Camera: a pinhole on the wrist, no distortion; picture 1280 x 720 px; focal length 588.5 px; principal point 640.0 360.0 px. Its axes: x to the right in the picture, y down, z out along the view. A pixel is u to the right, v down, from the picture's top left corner.
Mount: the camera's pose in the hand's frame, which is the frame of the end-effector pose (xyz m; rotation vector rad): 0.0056 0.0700 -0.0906 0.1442 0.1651 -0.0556
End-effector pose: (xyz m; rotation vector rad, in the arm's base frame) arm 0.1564 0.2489 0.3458 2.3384 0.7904 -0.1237
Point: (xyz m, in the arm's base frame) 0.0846 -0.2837 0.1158
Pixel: 224.0 521.9
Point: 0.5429 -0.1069 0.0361
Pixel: 744.2 646.6
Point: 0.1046 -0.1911 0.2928
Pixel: 54.3 669.0
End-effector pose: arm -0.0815 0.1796 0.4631 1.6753 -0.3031 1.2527
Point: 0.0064 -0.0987 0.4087
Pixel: 358.4 393.0
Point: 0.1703 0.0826 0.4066
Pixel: 607.4 59.0
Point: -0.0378 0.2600 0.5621
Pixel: outside the picture
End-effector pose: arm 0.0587 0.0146 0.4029 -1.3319 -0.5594 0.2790
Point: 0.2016 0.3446 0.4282
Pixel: 1048.9 463.4
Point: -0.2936 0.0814 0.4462
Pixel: 63.7 156.2
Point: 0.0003 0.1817 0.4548
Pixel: 637.3 259.7
